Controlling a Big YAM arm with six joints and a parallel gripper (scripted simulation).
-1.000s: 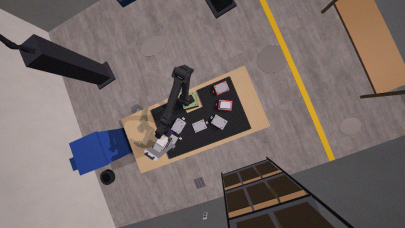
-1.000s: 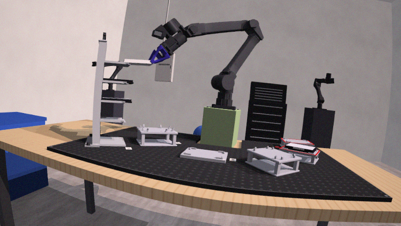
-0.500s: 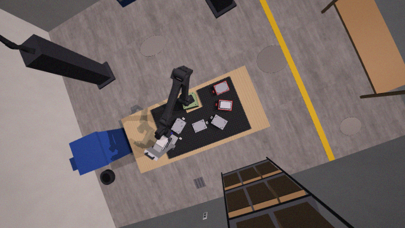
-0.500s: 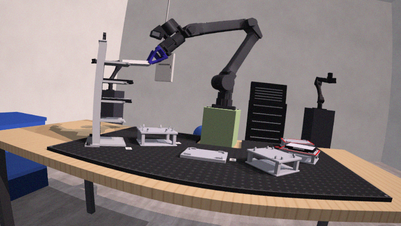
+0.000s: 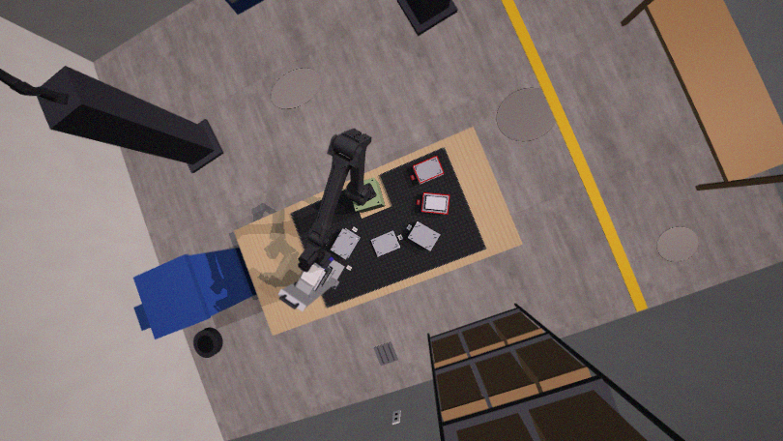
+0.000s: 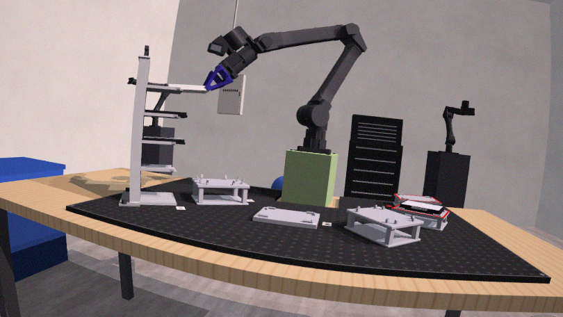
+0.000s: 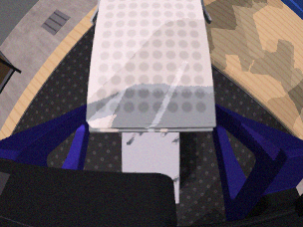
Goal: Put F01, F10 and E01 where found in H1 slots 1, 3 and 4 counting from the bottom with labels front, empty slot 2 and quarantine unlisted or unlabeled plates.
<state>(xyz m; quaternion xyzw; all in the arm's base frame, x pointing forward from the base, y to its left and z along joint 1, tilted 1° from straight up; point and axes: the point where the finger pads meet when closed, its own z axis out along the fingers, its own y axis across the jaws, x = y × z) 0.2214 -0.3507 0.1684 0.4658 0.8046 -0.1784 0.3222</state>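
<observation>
Now: hand 30 mm short of the white well plate, 50 mm to the left of it and 10 mm above it. Also, from my hand: H1 tag: 120 mm ahead, 10 mm to the right, 350 mm below; then plate hotel H1: 100 mm ahead, 170 mm to the right, 140 mm below; then regrip nest RG: 30 mm behind, 60 mm to the left, 290 mm below.
</observation>
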